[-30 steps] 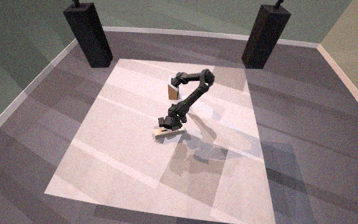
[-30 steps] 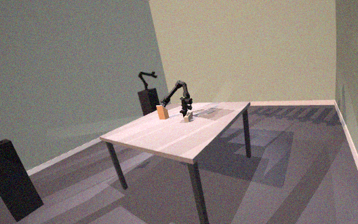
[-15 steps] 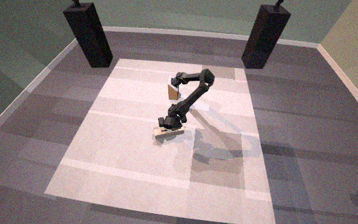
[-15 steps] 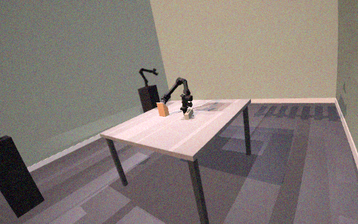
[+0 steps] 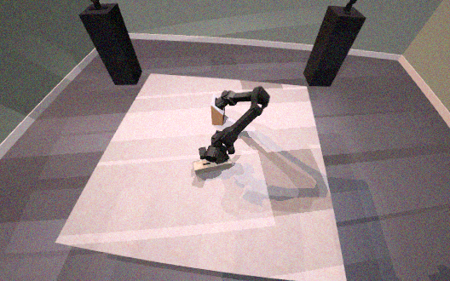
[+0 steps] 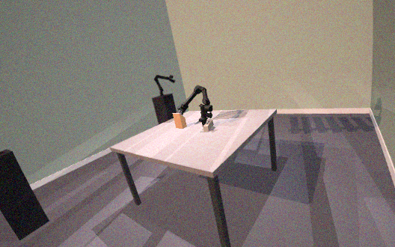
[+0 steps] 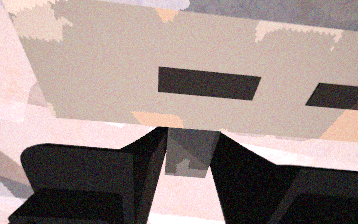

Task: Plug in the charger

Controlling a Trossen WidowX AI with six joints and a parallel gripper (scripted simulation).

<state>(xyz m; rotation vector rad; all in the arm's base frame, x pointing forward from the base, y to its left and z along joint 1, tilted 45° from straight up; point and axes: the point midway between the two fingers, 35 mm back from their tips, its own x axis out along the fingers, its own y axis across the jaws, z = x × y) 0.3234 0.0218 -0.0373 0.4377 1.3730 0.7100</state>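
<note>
My gripper tip is now 2 cm short of the two-prong charger and 1 cm below it.
</note>
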